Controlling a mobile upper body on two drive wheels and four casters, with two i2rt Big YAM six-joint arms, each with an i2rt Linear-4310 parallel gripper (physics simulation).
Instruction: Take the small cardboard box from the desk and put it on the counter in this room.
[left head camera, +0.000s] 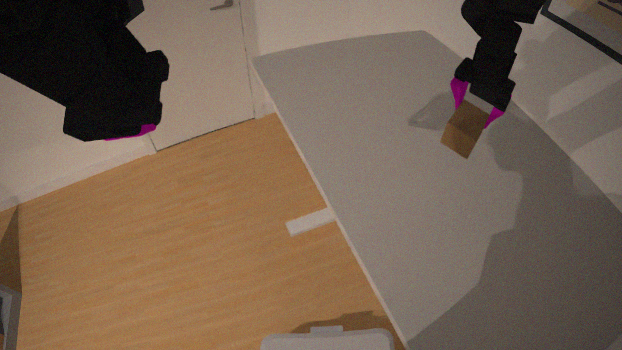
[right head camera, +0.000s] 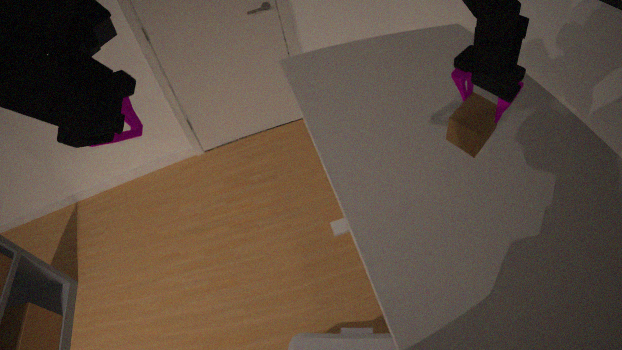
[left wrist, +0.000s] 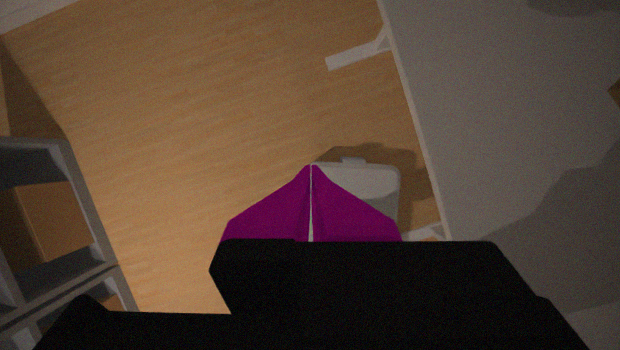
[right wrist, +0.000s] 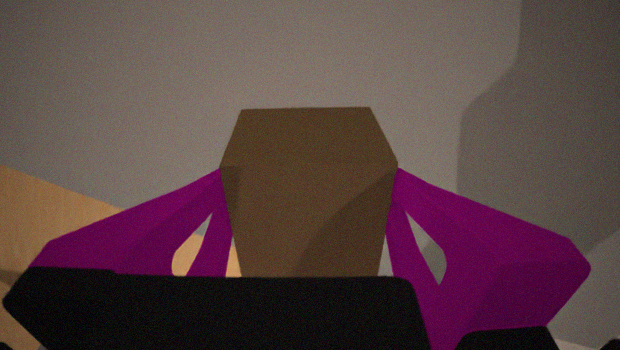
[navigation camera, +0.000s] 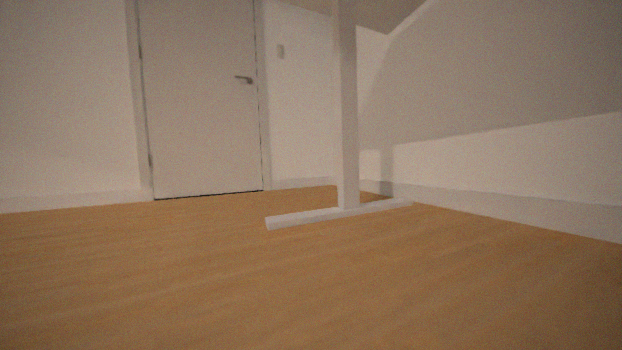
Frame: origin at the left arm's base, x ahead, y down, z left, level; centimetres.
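Where they show: left gripper, fingertip midpoint: (left head camera: 153, 124) (right head camera: 140, 130) (left wrist: 310, 174); right gripper, fingertip midpoint: (left head camera: 471, 118) (right head camera: 481, 112) (right wrist: 308, 176).
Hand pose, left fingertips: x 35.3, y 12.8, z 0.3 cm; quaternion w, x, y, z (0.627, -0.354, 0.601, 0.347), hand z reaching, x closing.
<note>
Things, the pixels of their top centre, and the offset from my left fingertips. "pt": a spot on its surface instead. Level surfaces: height alone.
- small brown cardboard box at its top centre: (right wrist: 308, 259) (right head camera: 477, 111) (left head camera: 470, 117) dx +13.0, dy +11.4, dz -45.9 cm
- grey desk at its surface level: dy +33.2 cm
- white desk leg at a spot on its surface: (navigation camera: 348, 115) pt dx +68.0, dy +87.3, dz -39.6 cm
The small brown cardboard box (left head camera: 465, 131) (right head camera: 471, 126) (right wrist: 308, 200) is held between the magenta fingers of my right gripper (left head camera: 472, 114) (right head camera: 484, 106) (right wrist: 308, 176), which is shut on it. The box is above the grey desk (left head camera: 380, 190) (right head camera: 400, 200) (right wrist: 310, 50), with its shadow apart from it on the desk top. A corner of the box also shows at the right edge of the left wrist view (left wrist: 615, 92). My left gripper (left wrist: 310, 174) is shut with its fingertips together and empty, away from the desk at the upper left of the head views. No counter can be made out.
A grey shelf unit (right head camera: 70, 305) (left wrist: 82, 200) with brown boxes stands at the lower left. A light grey seat-like object (left head camera: 327, 341) (right head camera: 345, 343) (left wrist: 367, 180) is beside the desk edge. A white desk leg (navigation camera: 348, 115) stands on a floor bar. A closed door (navigation camera: 200, 100) is behind.
</note>
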